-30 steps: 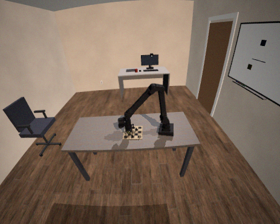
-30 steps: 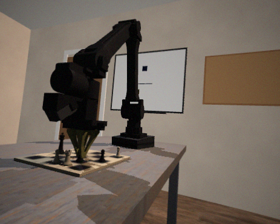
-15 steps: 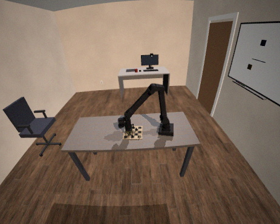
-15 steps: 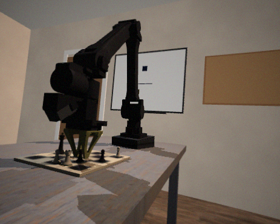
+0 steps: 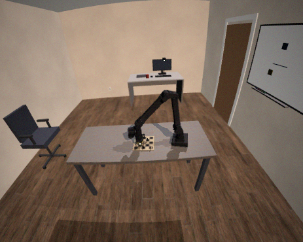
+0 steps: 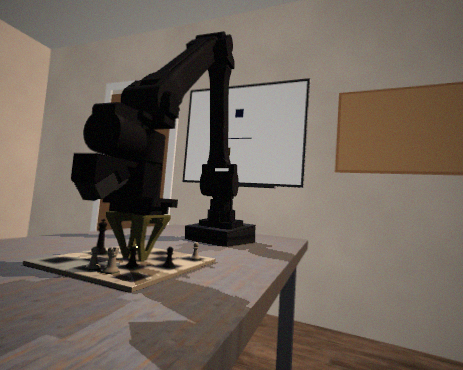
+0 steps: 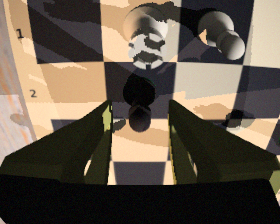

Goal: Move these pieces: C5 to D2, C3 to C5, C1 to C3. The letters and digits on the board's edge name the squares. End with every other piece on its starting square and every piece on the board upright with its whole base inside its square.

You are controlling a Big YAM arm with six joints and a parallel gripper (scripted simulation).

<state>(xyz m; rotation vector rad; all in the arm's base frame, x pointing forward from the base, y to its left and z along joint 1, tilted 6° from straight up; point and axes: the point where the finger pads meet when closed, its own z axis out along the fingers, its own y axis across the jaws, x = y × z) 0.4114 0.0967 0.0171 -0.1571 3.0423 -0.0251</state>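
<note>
The chessboard is 30 mm behind my hand, 40 mm to the right of it and 20 mm below it. Also, from my hand: white rook (40 mm ahead); then tall black piece (20 mm behind, 120 mm to the right, 10 mm above).
</note>
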